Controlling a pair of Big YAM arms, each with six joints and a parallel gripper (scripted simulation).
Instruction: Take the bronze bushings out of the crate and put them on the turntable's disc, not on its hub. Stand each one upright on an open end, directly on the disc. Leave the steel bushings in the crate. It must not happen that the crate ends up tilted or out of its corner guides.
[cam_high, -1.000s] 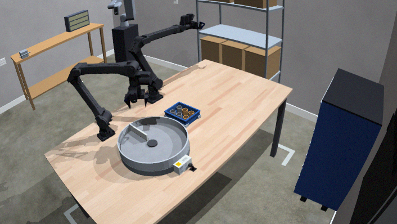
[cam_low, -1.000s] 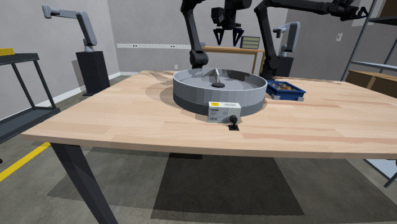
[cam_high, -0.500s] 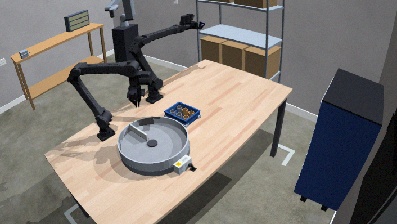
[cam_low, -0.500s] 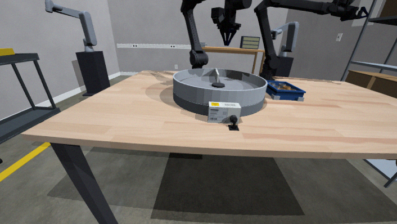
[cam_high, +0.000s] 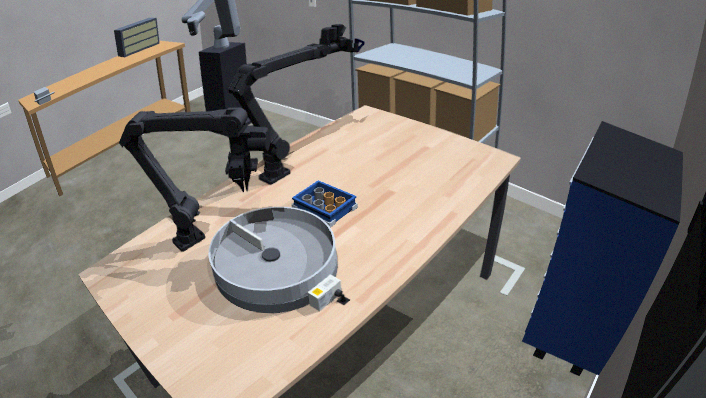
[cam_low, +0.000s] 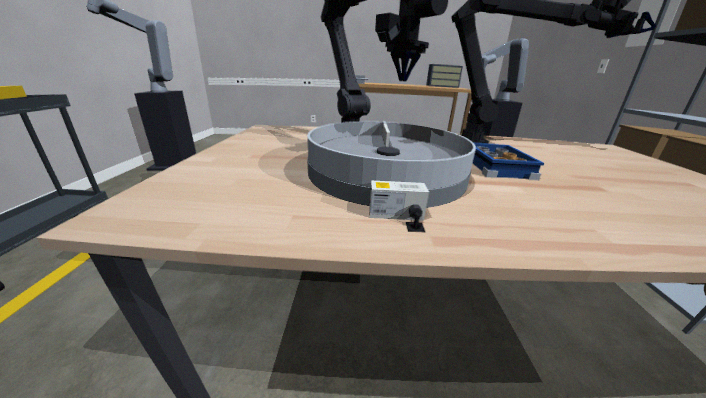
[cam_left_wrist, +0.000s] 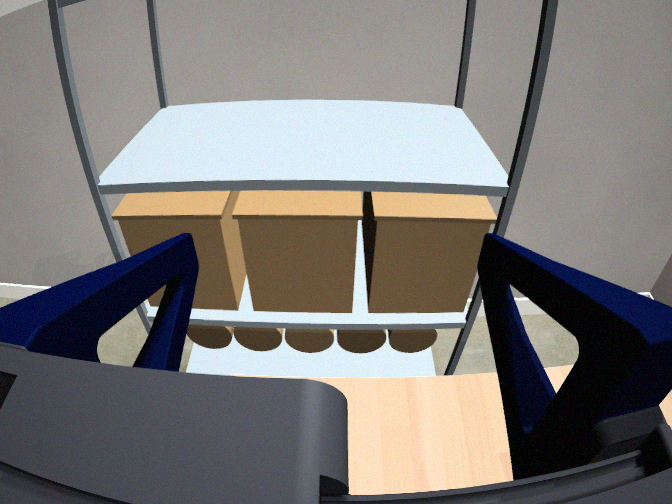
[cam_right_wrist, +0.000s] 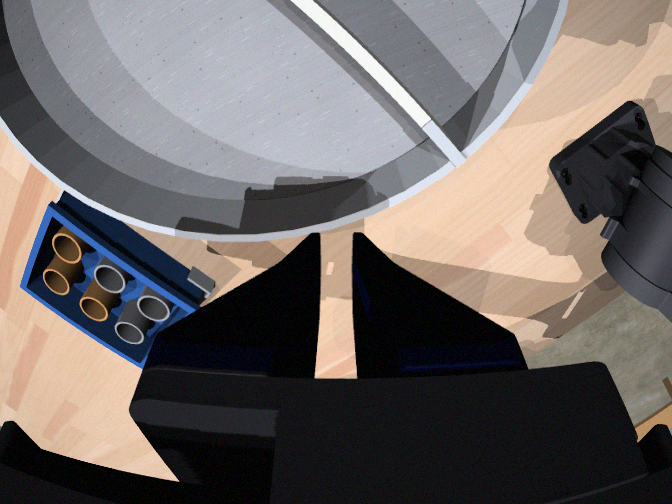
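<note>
The blue crate lies 310 mm to the left of my right hand, 210 mm below it and 70 mm ahead of it. Round my right hand: turntable disc 180 mm below, 130 mm ahead, 50 mm to the right.
</note>
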